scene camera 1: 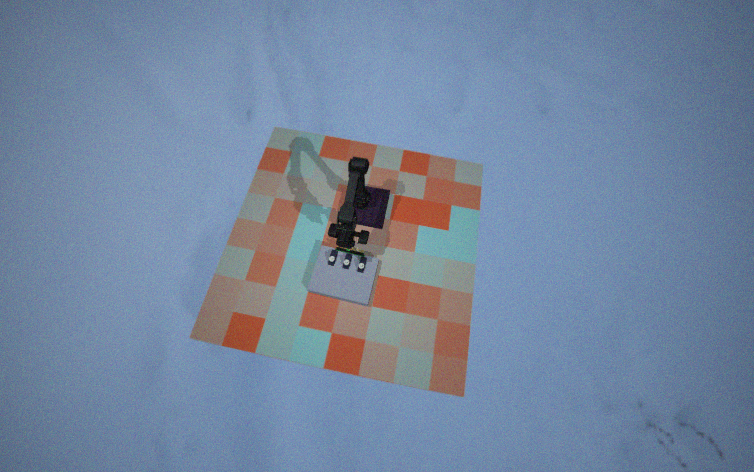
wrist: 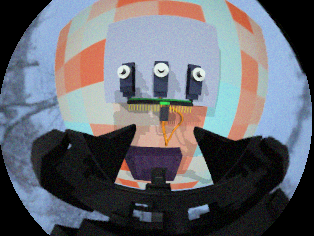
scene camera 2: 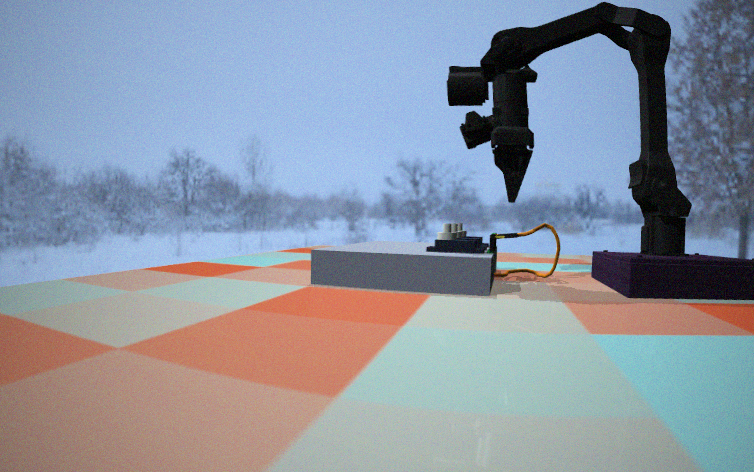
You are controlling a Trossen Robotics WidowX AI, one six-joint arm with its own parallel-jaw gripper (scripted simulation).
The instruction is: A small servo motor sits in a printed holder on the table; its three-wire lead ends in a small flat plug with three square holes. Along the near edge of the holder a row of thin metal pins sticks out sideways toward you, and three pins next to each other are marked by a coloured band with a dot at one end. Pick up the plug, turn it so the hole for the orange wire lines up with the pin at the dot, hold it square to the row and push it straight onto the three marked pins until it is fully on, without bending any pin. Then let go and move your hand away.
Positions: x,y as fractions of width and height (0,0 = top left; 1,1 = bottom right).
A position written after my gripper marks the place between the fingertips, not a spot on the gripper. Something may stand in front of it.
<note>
My gripper (scene camera 2: 0.68,0.43) is open and holds nothing. Also in view: a grey holder (wrist: 0.46,0.17).
My gripper shows as well in the wrist view (wrist: 0.53,0.54).
</note>
